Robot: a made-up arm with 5 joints. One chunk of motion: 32 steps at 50 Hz.
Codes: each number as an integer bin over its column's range. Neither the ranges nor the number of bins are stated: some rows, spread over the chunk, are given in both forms.
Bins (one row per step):
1: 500 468 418 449 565
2: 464 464 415 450 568
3: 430 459 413 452 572
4: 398 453 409 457 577
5: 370 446 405 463 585
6: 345 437 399 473 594
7: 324 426 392 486 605
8: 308 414 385 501 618
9: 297 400 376 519 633
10: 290 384 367 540 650
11: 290 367 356 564 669
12: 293 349 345 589 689
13: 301 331 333 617 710
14: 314 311 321 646 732
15: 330 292 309 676 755
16: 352 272 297 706 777
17: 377 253 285 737 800
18: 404 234 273 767 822
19: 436 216 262 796 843
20: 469 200 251 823 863
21: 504 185 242 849 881
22: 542 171 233 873 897
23: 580 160 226 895 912
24: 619 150 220 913 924
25: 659 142 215 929 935
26: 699 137 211 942 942
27: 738 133 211 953 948
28: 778 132 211 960 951
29: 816 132 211 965 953
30: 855 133 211 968 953
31: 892 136 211 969 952
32: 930 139 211 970 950
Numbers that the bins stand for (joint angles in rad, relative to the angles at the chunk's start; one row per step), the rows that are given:
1: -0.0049 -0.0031 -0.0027 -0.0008 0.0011
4: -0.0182 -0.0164 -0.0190 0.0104 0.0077
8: -0.0299 -0.0512 -0.0625 0.0721 0.0302
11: -0.0323 -0.0930 -0.1150 0.1604 0.0583
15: -0.0271 -0.1599 -0.2002 0.3173 0.1057
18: -0.0174 -0.2115 -0.2654 0.4449 0.1426
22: 0.0005 -0.2677 -0.3378 0.5934 0.1838
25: 0.0158 -0.2935 -0.3705 0.6719 0.2048
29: 0.0362 -0.3024 -0.3777 0.7224 0.2147
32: 0.0510 -0.2962 -0.3777 0.7294 0.2130
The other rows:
2: -0.0096 -0.0066 -0.0081 0.0006 0.0027
3: -0.0140 -0.0111 -0.0117 0.0034 0.0049
5: -0.0219 -0.0227 -0.0262 0.0188 0.0121
6: -0.0251 -0.0307 -0.0371 0.0329 0.0170
7: -0.0278 -0.0405 -0.0498 0.0511 0.0231
9: -0.0314 -0.0636 -0.0788 0.0973 0.0385
10: -0.0323 -0.0779 -0.0951 0.1268 0.0479
12: -0.0319 -0.1091 -0.1349 0.1954 0.0693
13: -0.0308 -0.1251 -0.1567 0.2347 0.0809
14: -0.0291 -0.1429 -0.1784 0.2753 0.0930
16: -0.0242 -0.1777 -0.2219 0.3594 0.1178
17: -0.0209 -0.1946 -0.2436 0.4028 0.1304
19: -0.0133 -0.2276 -0.2853 0.4855 0.1541
20: -0.0090 -0.2418 -0.3052 0.5234 0.1651
21: -0.0044 -0.2552 -0.3215 0.5598 0.1750
23: 0.0055 -0.2775 -0.3505 0.6243 0.1921
24: 0.0106 -0.2864 -0.3614 0.6495 0.1987
26: 0.0210 -0.2979 -0.3777 0.6901 0.2086
27: 0.0260 -0.3015 -0.3777 0.7055 0.2119
28: 0.0312 -0.3024 -0.3777 0.7153 0.2136
30: 0.0413 -0.3015 -0.3777 0.7266 0.2147
31: 0.0461 -0.2988 -0.3777 0.7280 0.2141

